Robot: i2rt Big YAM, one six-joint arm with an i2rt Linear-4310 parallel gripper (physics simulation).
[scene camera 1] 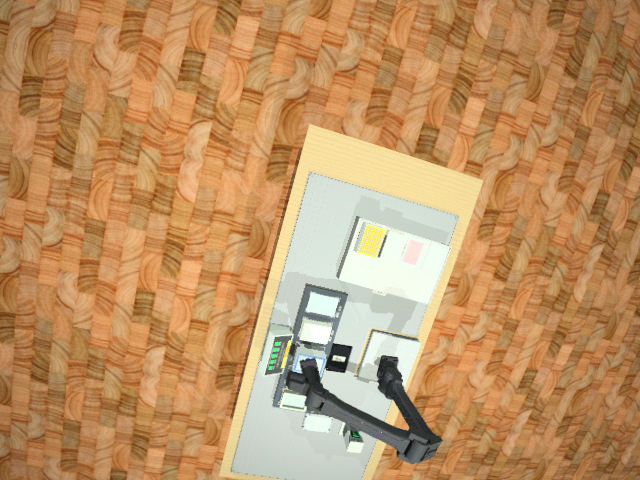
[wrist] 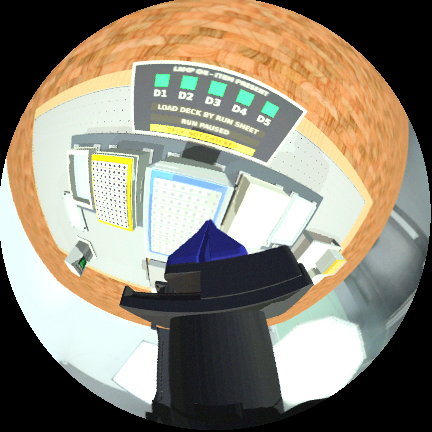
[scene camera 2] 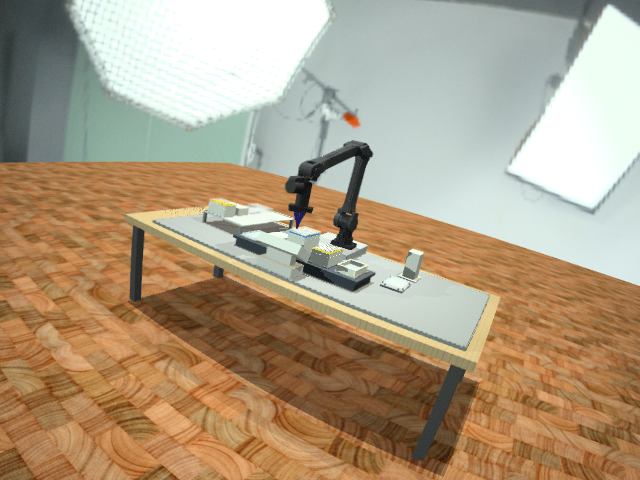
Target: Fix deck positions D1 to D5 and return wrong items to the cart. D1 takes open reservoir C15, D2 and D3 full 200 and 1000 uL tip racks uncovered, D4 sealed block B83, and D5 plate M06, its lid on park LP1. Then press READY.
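Frame: origin at the arm's base, x left, y ahead, z down, level; metres.
Where they show: gripper, fingertip midpoint: (scene camera 1: 307, 358) (wrist: 209, 223) (scene camera 2: 296, 228); arm's base, origin of the base link: (scene camera 1: 387, 366) (wrist: 170, 287) (scene camera 2: 343, 245).
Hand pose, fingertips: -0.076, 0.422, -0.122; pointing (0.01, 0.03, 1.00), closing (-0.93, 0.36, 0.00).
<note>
Things, the pixels of their centre, and the offset from my fingertips, as dx, dy, dz. "spot": a spot on its surface instead.
- blue-rimmed tip rack, body centre: (wrist: 179, 224) (scene camera 2: 304, 233) (scene camera 1: 309, 364) +0.034, -0.015, +0.013
- yellow-rimmed tip rack, body centre: (wrist: 118, 188) (scene camera 2: 327, 255) +0.158, -0.005, +0.072
- open reservoir, body centre: (wrist: 81, 176) (scene camera 2: 352, 268) (scene camera 1: 294, 400) +0.281, +0.005, +0.088
- white sealed block, body centre: (wrist: 252, 215) (scene camera 2: 278, 239) (scene camera 1: 315, 331) -0.090, -0.025, +0.080
- covered plate, body centre: (wrist: 292, 222) (scene camera 1: 322, 304) (scene camera 2: 257, 235) -0.214, -0.037, +0.097
- status panel, surface spot: (wrist: 217, 109) (scene camera 1: 278, 353) spot: +0.014, +0.122, +0.036
- white cart, body centre: (scene camera 1: 393, 261) (scene camera 2: 249, 219) -0.455, -0.324, +0.118
- yellow tip rack, body centre: (scene camera 1: 371, 241) (wrist: 334, 266) (scene camera 2: 222, 203) -0.542, -0.171, +0.033
- pink item, body centre: (scene camera 1: 413, 252) -0.515, -0.386, +0.078
- small box with a green button, body centre: (scene camera 2: 413, 264) (wrist: 79, 257) (scene camera 1: 352, 437) +0.472, -0.323, +0.086
- flat lid, body centre: (wrist: 72, 212) (scene camera 2: 396, 282) (scene camera 1: 317, 423) +0.448, -0.143, +0.137
My gripper (scene camera 1: 309, 365) (scene camera 2: 298, 222) (wrist: 209, 223) is shut and empty, its blue fingertips close above the near edge of the blue-rimmed tip rack (scene camera 1: 318, 361) (scene camera 2: 304, 234) (wrist: 183, 209) in the middle deck slot. A yellow-rimmed tip rack (scene camera 2: 329, 251) (wrist: 112, 189) stands uncovered beside it; in scene camera 1 the arm hides it. An open reservoir (scene camera 1: 293, 400) (scene camera 2: 356, 268) (wrist: 80, 179) sits at the end slot. On the other side are a white sealed block (scene camera 1: 315, 331) (wrist: 257, 209) and a covered plate (scene camera 1: 321, 306) (wrist: 296, 219). All five lamps on the status panel (scene camera 1: 276, 355) (wrist: 217, 109) are lit.
The white cart (scene camera 1: 392, 273) (scene camera 2: 255, 219) at the far end carries a yellow tip rack (scene camera 1: 371, 240) (scene camera 2: 222, 204) and a pink item (scene camera 1: 411, 251). A small box with a green button (scene camera 1: 354, 439) (scene camera 2: 413, 263) (wrist: 80, 259) and a flat lid (scene camera 1: 316, 422) (scene camera 2: 395, 283) lie beyond the reservoir.
</note>
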